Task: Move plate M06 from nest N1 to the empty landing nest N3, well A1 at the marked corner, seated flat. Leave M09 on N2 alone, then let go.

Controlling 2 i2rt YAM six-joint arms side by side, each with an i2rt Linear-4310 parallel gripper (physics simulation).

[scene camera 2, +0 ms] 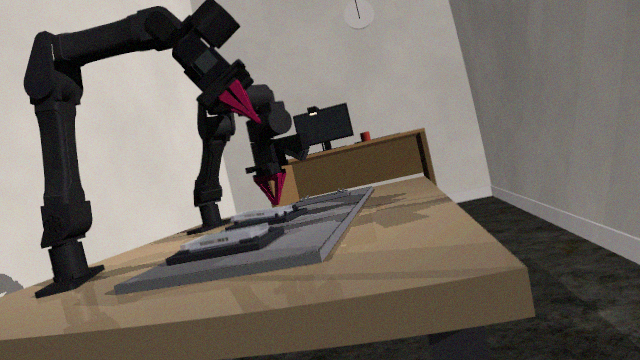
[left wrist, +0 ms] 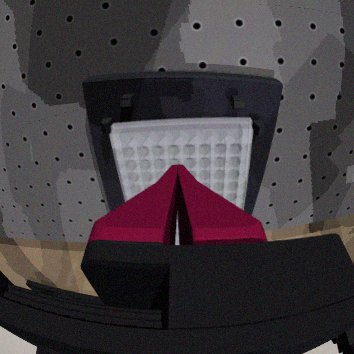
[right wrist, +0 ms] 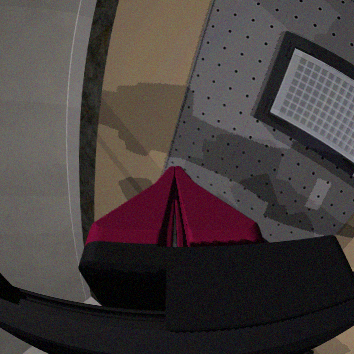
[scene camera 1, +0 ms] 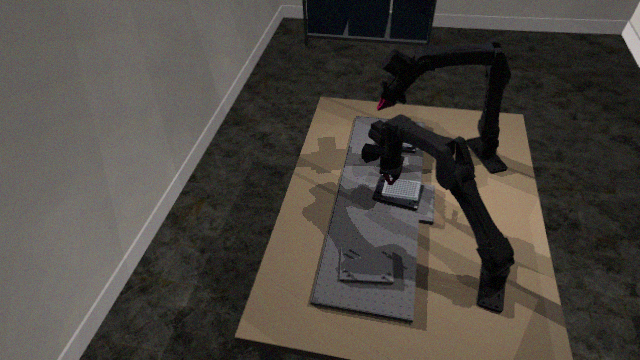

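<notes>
A white well plate [scene camera 1: 407, 190] [scene camera 2: 255, 216] [left wrist: 185, 137] sits in the dark middle nest [scene camera 1: 395, 202] [left wrist: 180, 97]; its near end and the corner mark are hidden behind the fingers in the left wrist view. Another white plate [scene camera 2: 225, 240] [right wrist: 320, 100] sits in the other dark nest [scene camera 2: 175, 259] [right wrist: 276, 75]. I cannot read which is M06 or M09. The empty grey nest [scene camera 1: 367, 267] is at the lower end of the board. My left gripper [scene camera 1: 391, 181] [scene camera 2: 275, 202] [left wrist: 176, 173] is shut and empty above the middle plate. My right gripper [scene camera 1: 381, 106] [scene camera 2: 259, 121] [right wrist: 174, 175] is shut and empty, raised high.
The grey perforated board [scene camera 1: 362, 302] [scene camera 2: 300, 245] [right wrist: 230, 65] lies on the wooden table [scene camera 1: 280, 280] [scene camera 2: 450, 240]. The left arm reaches over the board and partly hides the upper nest in scene camera 1. A desk with a monitor [scene camera 2: 324, 124] stands in the background.
</notes>
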